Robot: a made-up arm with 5 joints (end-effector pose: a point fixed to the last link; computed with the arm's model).
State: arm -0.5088 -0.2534 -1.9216 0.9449 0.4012
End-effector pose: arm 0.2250 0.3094 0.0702 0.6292 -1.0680 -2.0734
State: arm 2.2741 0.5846 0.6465 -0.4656 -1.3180
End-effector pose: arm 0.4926 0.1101 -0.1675 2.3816 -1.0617 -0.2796
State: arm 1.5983 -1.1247 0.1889 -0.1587 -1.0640
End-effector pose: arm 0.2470 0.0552 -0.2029 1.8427 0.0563 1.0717
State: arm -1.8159 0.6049 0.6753 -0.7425 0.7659
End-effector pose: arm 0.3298 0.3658 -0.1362 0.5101 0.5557 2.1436
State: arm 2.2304 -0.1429 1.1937 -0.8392 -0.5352
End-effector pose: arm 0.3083 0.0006 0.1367 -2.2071 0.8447 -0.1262
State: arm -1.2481 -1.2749 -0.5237 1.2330 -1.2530
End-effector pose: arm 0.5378 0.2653 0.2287 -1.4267 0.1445 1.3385
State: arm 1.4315 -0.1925 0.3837 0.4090 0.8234
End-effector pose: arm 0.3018 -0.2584 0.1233 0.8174 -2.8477 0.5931
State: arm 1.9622 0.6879 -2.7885 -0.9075 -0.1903
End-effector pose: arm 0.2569 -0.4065 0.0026 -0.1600 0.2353 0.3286
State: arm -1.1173 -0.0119 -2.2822 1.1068 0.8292
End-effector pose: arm 0.2119 0.2030 0.0204 0.0096 -1.9380 -0.7439
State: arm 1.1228 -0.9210 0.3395 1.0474 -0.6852
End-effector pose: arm 0.4117 -0.1981 -0.0818 0.9301 -1.0574 0.2446
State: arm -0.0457 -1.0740 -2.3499 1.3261 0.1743
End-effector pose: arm 0.1116 0.2489 0.2212 -0.0403 -0.0047 -1.9671
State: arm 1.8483 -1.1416 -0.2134 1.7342 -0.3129
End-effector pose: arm 0.4257 -0.2902 -0.0995 0.7210 -2.1714 -0.1038
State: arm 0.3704 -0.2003 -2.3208 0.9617 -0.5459
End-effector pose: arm 0.2365 0.2907 0.3489 1.8027 0.4813 -2.2234
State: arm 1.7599 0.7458 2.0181 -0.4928 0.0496
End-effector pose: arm 0.4196 -0.2471 0.1183 -1.1303 1.5554 0.5363
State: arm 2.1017 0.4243 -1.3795 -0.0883 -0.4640
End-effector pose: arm 0.3542 -0.4071 -0.1587 0.2023 -1.1206 0.3258
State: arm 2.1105 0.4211 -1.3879 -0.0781 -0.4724
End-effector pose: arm 0.3529 -0.4082 -0.1609 0.1955 -1.1184 0.3182
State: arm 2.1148 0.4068 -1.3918 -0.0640 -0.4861
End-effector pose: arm 0.3539 -0.4095 -0.1614 0.1893 -1.1218 0.3155
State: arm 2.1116 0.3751 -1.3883 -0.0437 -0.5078
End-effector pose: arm 0.3585 -0.4113 -0.1590 0.1841 -1.1344 0.3206
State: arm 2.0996 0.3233 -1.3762 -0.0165 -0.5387
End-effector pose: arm 0.3673 -0.4133 -0.1533 0.1815 -1.1571 0.3346
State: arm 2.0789 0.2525 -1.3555 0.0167 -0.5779
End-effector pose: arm 0.3804 -0.4147 -0.1444 0.1840 -1.1885 0.3572
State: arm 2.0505 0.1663 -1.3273 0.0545 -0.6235
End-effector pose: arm 0.3971 -0.4146 -0.1328 0.1937 -1.2250 0.3873
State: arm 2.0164 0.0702 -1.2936 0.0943 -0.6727
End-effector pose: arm 0.4164 -0.4120 -0.1195 0.2125 -1.2614 0.4232
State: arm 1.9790 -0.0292 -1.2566 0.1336 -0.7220
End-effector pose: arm 0.4367 -0.4063 -0.1058 0.2402 -1.2930 0.4630
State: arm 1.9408 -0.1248 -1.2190 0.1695 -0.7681
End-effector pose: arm 0.4563 -0.3979 -0.0928 0.2740 -1.3157 0.5040
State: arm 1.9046 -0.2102 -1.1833 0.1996 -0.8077
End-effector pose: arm 0.4738 -0.3875 -0.0816 0.3103 -1.3284 0.5437
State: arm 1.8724 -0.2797 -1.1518 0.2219 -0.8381
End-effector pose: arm 0.4878 -0.3769 -0.0725 0.3439 -1.3320 0.5797
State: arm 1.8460 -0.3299 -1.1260 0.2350 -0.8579
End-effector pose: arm 0.4979 -0.3674 -0.0659 0.3715 -1.3292 0.6101
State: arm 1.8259 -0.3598 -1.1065 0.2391 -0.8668
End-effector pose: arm 0.5042 -0.3601 -0.0613 0.3910 -1.3231 0.6337
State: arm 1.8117 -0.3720 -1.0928 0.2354 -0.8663
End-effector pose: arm 0.5074 -0.3553 -0.0583 0.4028 -1.3161 0.6513
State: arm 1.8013 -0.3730 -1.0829 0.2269 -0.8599
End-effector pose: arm 0.5086 -0.3521 -0.0563 0.4097 -1.3092 0.6648
